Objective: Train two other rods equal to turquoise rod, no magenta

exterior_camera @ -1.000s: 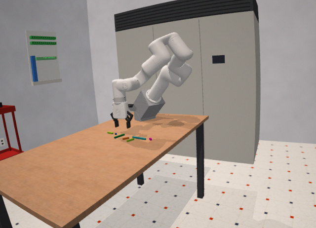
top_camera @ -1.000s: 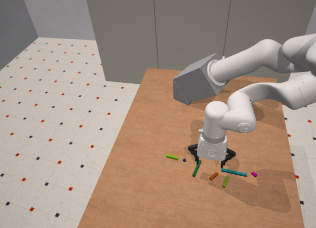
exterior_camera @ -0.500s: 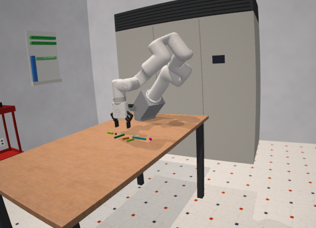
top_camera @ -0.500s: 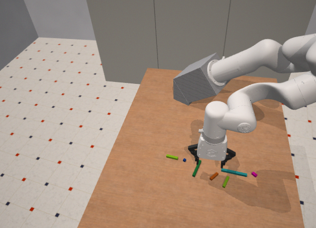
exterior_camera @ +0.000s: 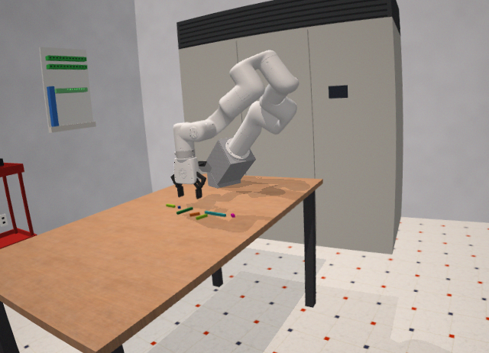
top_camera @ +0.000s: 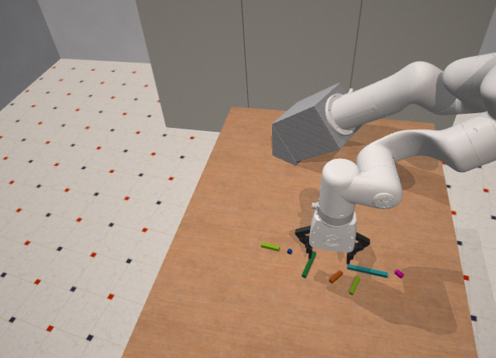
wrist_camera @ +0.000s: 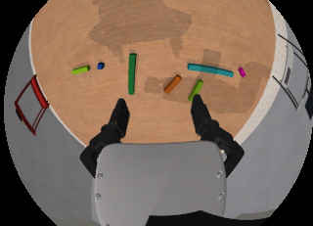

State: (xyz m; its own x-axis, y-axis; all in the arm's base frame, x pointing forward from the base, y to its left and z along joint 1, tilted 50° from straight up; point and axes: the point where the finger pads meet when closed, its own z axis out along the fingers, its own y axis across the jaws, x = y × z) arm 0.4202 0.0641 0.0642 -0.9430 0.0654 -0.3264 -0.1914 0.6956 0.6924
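Right now my hand is 110 mm to the left of the small blue rod, 70 mm above it and 20 mm past it. Also, from my hand: turquoise rod: 90 mm to the left, 70 mm below, 40 mm behind; green rod: 70 mm below, 50 mm to the right; orange rod: 70 mm below, 30 mm to the left, 10 mm ahead.
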